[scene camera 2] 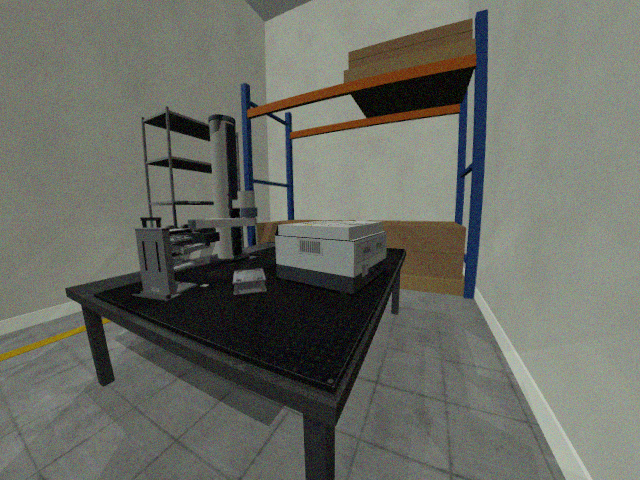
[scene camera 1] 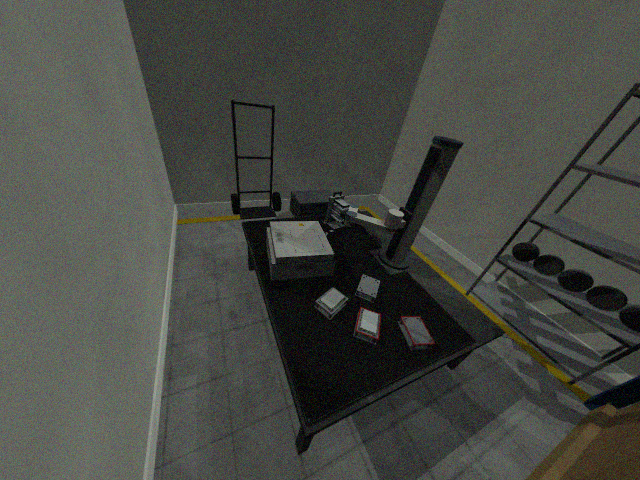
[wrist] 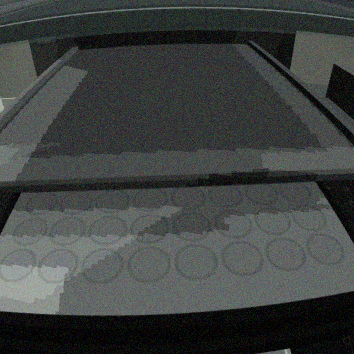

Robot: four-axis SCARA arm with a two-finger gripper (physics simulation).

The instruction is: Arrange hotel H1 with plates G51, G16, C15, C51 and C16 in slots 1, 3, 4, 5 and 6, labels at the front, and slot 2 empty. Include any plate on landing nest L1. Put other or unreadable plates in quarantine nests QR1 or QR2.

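Where they show: gripper, between the fingertips: [scene camera 1: 338,209] [wrist: 161,84]; arm's base, origin of its link: [scene camera 2: 230,259] [scene camera 1: 393,258].
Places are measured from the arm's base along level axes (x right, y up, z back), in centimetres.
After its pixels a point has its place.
Hotel H1 [scene camera 1: 331,207] {z -31.6, x 57.3, y 17.7 cm} [scene camera 2: 151,284] {z -25.2, x 61.6, y 5.5 cm} stands upright at the table's far end, holding several stacked plates. Labels and slot numbers are unreadable. My gripper [scene camera 2: 193,235] is open at the hotel's open side, level with its upper part; its fingertips are hard to make out. In the wrist view a plate [wrist: 189,292] {z -23.9, x 46.2, y 16.8 cm} with rows of round wells lies flat, below a grey panel [wrist: 175,105] {z -24.7, x 50.7, y 18.1 cm}. One white plate [scene camera 1: 331,298] {z -71.5, x -26.1, y 7.7 cm} sits on a pale nest and another white plate [scene camera 1: 369,320] {z -58.3, x -45.3, y 7.7 cm} on a red-edged nest. A second red-edged nest [scene camera 1: 416,330] {z -35.6, x -57.9, y 6.2 cm} shows no clear plate.
A boxy white instrument [scene camera 1: 300,240] {z -80.0, x 6.8, y 25.9 cm} [scene camera 2: 315,255] {z -78.7, x 28.9, y 14.6 cm} stands on the black table [scene camera 1: 330,382] {z -88.9, x -62.6, y 1.3 cm} [scene camera 2: 258,335] {z -80.3, x 64.8, y 1.3 cm}. A pale nest [scene camera 1: 368,285] {z -42.9, x -22.8, y 6.3 cm} lies near the arm's column [scene camera 1: 421,206] {z -4.6, x -5.9, y 50.5 cm} [scene camera 2: 222,180] {z -4.6, x 6.0, y 50.7 cm}. A low clear-sided stand [scene camera 2: 249,281] {z -58.3, x 43.8, y 6.0 cm} sits between hotel and instrument.
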